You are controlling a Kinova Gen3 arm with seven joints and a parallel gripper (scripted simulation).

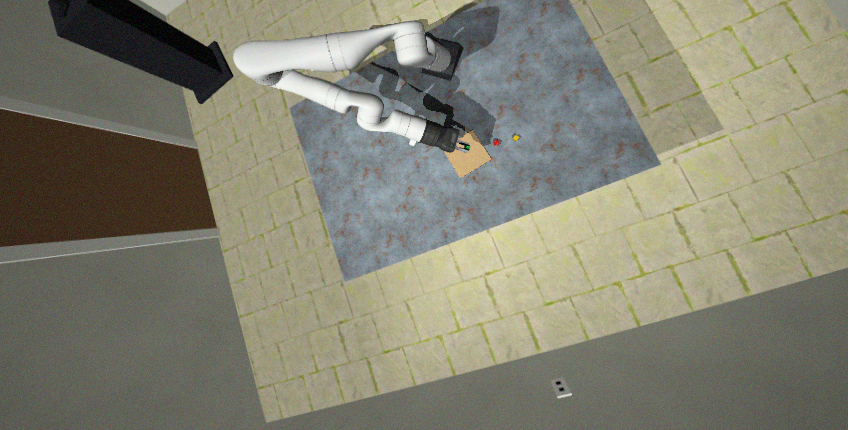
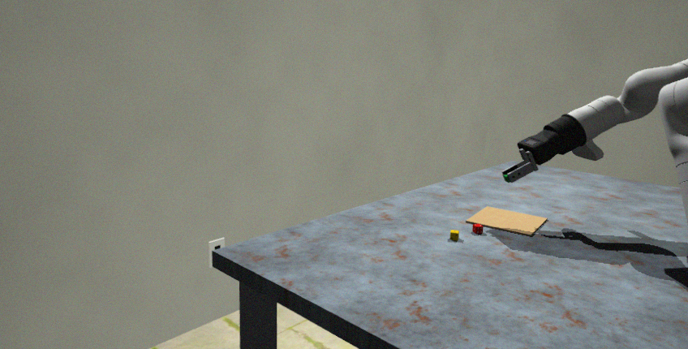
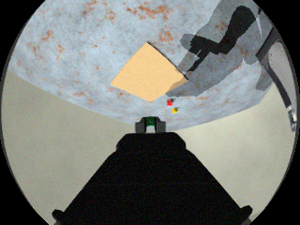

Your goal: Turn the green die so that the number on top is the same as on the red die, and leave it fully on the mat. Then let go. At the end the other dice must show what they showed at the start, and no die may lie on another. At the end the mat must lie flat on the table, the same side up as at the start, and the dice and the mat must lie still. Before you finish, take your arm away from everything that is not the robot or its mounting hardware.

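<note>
Now: the tan mat 11 cm below my hand. From my hand the other things lie so: red die: 3 cm ahead, 12 cm to the left, 10 cm below; yellow die: 6 cm ahead, 19 cm to the left, 10 cm below; green die: 1 cm ahead, 1 cm to the left, 1 cm below.
</note>
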